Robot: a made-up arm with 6 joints.
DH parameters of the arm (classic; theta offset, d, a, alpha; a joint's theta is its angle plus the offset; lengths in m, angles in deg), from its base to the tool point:
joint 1: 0 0.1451 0 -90
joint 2: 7.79 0 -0.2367 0
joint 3: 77.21 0 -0.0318 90
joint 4: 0 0.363 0 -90
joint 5: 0 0 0.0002 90
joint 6: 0 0.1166 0 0
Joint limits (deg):
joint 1: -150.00..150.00
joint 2: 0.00..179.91
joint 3: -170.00..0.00
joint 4: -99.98..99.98
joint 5: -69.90..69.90
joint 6: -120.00..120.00
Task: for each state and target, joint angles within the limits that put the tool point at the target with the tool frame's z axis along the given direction. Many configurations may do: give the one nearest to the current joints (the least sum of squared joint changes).
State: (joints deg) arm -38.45 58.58 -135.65 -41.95 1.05 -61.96
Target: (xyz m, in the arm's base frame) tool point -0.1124 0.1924 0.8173 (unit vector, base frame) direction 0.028 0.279 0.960
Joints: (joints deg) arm -54.17 51.84 -144.15 -65.21 -11.82 -61.96
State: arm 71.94 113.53 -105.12 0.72 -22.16 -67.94
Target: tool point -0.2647 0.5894 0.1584 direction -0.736 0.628 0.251
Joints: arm 109.12 142.90 -111.70 -39.52 -50.34 -67.94
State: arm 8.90 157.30 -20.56 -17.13 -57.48 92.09
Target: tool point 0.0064 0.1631 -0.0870 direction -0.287 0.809 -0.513
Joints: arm 59.94 120.37 -9.82 -44.14 -69.81 92.09
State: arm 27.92 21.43 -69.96 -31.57 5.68 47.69
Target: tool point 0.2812 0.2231 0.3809 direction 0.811 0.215 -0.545
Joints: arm 46.71 61.52 -63.87 -35.03 50.46 47.69
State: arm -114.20 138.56 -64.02 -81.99 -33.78 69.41
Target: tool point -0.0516 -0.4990 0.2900 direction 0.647 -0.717 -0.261
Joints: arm -106.99 100.24 -82.39 -99.86 -57.17 69.41
